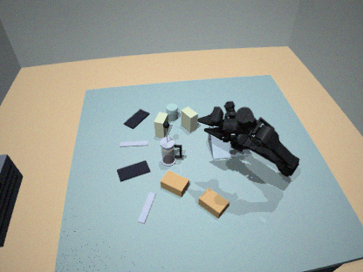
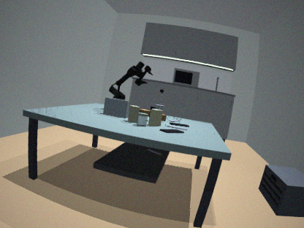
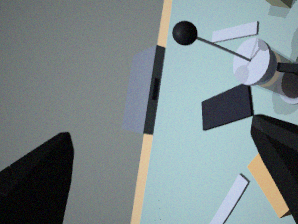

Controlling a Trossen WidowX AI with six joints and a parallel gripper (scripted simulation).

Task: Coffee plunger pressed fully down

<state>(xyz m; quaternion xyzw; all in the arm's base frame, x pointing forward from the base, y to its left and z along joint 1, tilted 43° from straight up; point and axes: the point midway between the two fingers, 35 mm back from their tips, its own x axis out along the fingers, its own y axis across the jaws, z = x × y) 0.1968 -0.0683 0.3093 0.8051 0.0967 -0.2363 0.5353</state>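
Right now the coffee press is 21 cm below my gripper tip, 12 cm ahead of it and 10 cm to the right of it. Round my gripper tip: pale cup: 42 cm to the right, 29 cm below, 9 cm ahead.
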